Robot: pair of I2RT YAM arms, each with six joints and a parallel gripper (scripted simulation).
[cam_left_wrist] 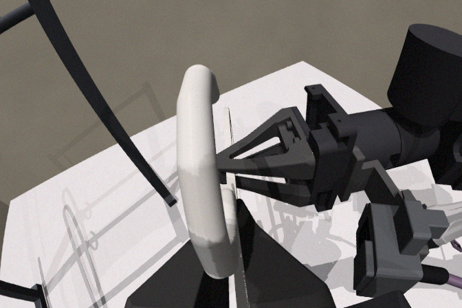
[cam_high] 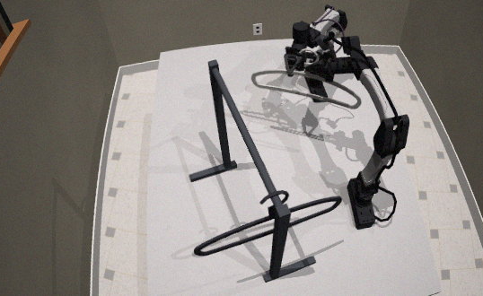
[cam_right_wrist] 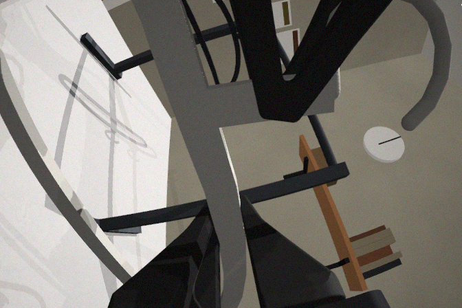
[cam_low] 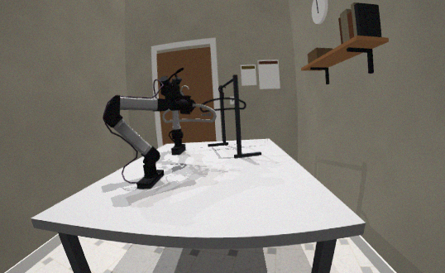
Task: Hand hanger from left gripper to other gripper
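Now: left hand 3 cm above the light grey hanger. Round my left hand: dark rack (32 cm to the left, 27 cm ahead, 13 cm below); dark hanger (52 cm to the left, 24 cm ahead, 3 cm above).
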